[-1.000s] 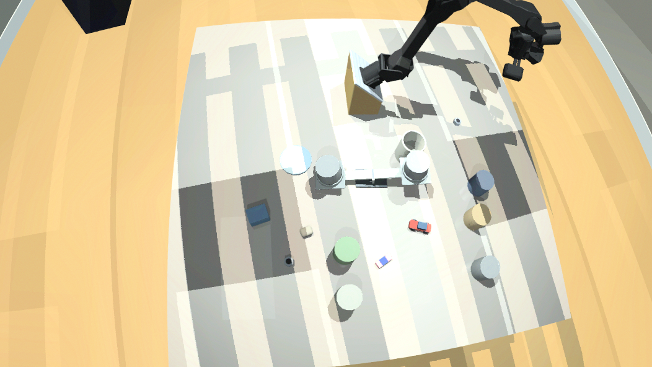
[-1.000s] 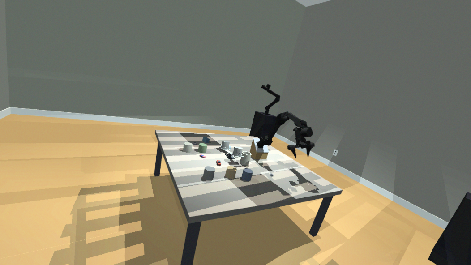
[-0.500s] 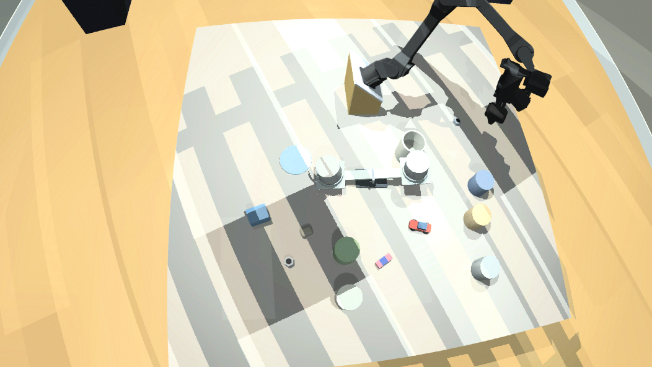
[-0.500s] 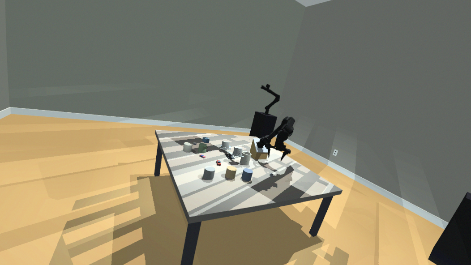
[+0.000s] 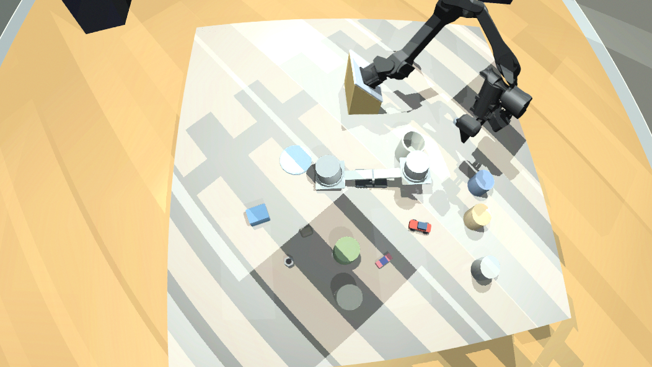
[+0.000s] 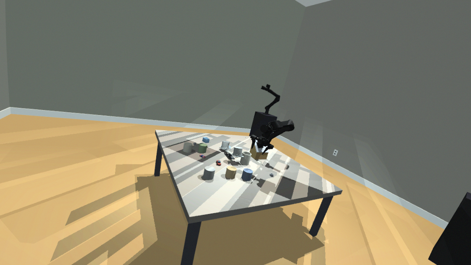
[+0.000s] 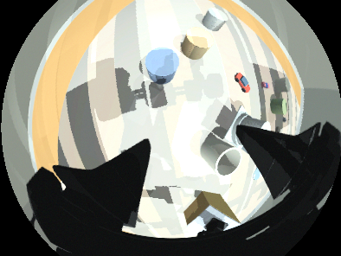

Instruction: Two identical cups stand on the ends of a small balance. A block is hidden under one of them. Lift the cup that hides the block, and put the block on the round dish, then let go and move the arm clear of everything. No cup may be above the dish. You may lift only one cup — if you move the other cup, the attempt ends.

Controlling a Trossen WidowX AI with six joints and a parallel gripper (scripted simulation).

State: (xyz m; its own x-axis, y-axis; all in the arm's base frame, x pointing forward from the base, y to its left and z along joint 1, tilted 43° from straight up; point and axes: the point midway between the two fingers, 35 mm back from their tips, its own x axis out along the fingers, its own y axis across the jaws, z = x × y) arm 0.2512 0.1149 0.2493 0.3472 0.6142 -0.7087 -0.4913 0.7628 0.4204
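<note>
My gripper tip is 10 mm short of the teal block, 420 mm to the left of it and 130 mm above it. Round my gripper tip: blue cup (90 mm ahead, 80 mm to the left, 140 mm below); then toy car (210 mm ahead, 170 mm to the right, 160 mm below); then tan cup (230 mm ahead, 10 mm to the left, 140 mm below).
</note>
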